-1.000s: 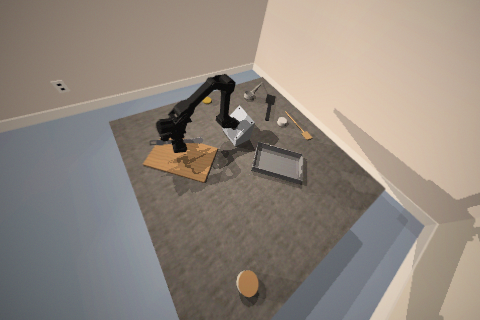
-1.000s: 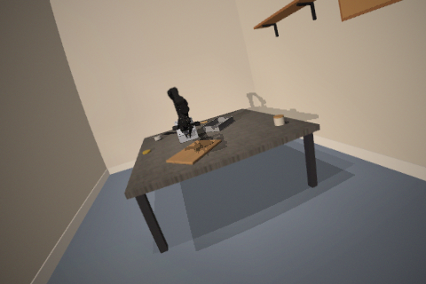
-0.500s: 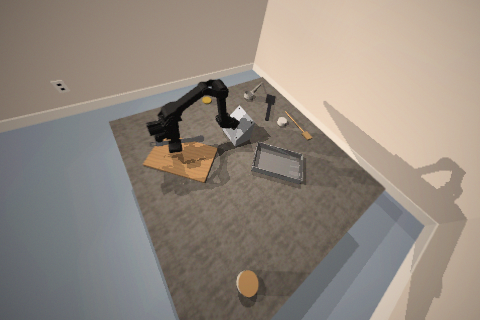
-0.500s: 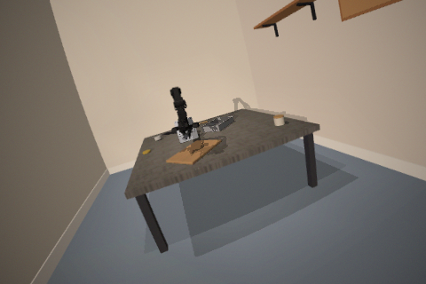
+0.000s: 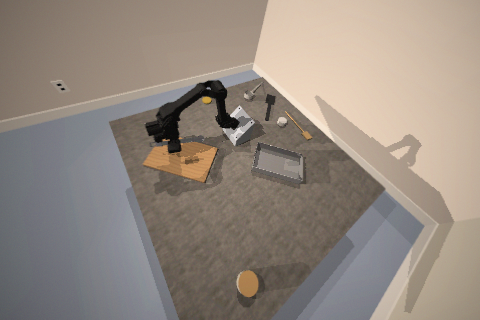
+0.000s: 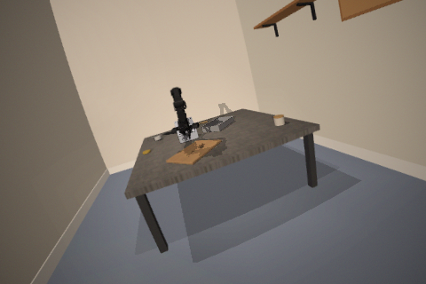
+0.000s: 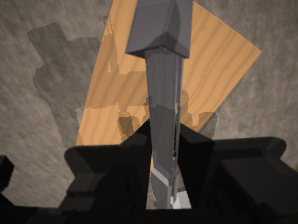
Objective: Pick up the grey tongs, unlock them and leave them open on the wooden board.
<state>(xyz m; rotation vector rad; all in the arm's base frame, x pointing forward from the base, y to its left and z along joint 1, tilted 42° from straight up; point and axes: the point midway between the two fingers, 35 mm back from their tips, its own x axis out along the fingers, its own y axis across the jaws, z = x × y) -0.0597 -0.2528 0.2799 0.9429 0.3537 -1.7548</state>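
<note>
Now: the wooden board 10 cm below my gripper tip, 3 cm ahead of it and 2 cm to the left of it. Also, from my gripper tip: cork-topped jar (71 cm ahead, 10 cm to the right, 7 cm below); yellow disc (43 cm to the left, 30 cm behind, 10 cm below); roasting tin (45 cm to the left, 42 cm ahead, 8 cm below).
</note>
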